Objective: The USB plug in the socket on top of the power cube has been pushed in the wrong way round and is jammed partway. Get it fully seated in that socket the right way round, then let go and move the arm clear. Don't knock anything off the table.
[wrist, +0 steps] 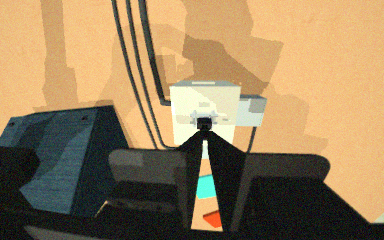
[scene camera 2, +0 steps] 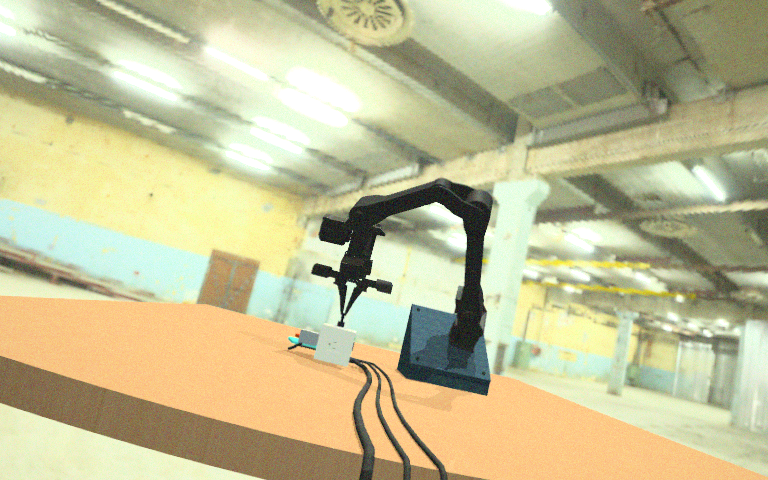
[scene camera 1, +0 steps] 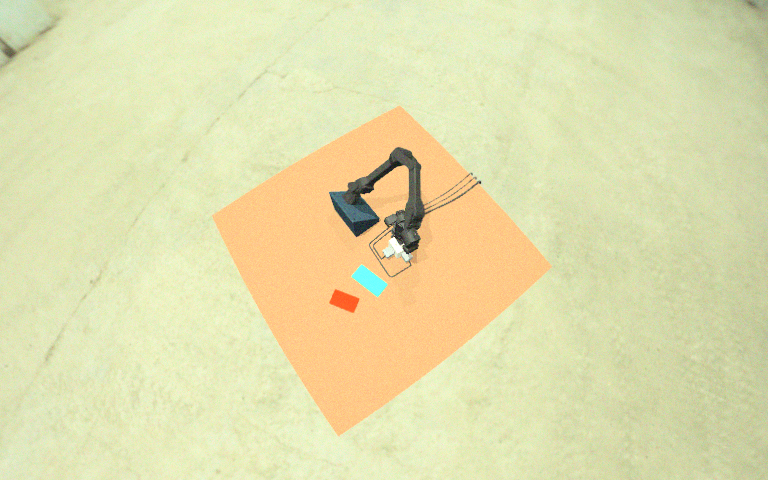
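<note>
My gripper (scene camera 2: 343,315), (wrist: 204,134).
</note>
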